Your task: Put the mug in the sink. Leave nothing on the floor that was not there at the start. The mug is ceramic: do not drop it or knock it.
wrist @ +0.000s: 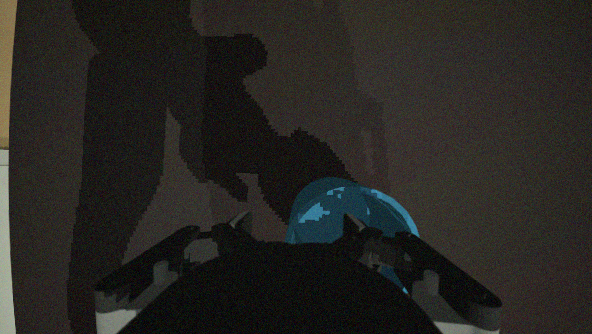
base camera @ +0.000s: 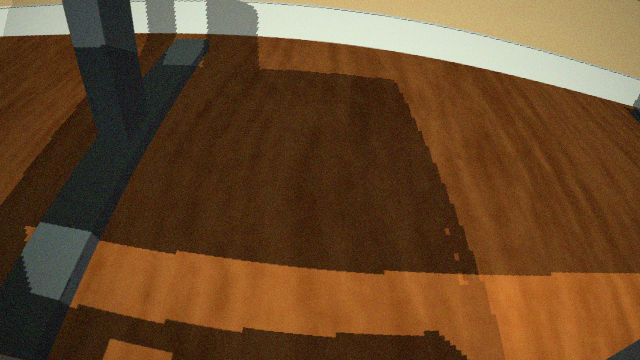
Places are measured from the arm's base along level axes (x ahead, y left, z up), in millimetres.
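Where they show: gripper, between the fingertips: (wrist: 297, 223).
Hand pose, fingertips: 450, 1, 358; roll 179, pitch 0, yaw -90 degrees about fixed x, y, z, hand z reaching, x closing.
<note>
After its pixels a point has its place, as x, y, z.
The blue mug (wrist: 322, 227) @(437, -26, 332) shows in the wrist view at the lower middle, on a dark brown surface. Its lower part is hidden behind the gripper's body. My gripper (wrist: 297, 223) @(450, 1, 358) is open with nothing held. The right fingertip overlaps the mug in the view, and the left fingertip is apart from it, to its left. I cannot tell whether the right finger is above the mug, inside it or touching it. The sink does not show in either view.
In the base view a dark table leg and foot bar (base camera: 117, 145) stand at the left on the wood floor (base camera: 310, 295) @(290, -33, -396). A white baseboard (base camera: 350, 32) @(947, -118, -363) and tan wall (base camera: 500, 20) @(938, -484, -262) run behind. In the wrist view, shadows cross the dark surface (wrist: 475, 125) @(551, -200, 324), whose edge is at the far left.
</note>
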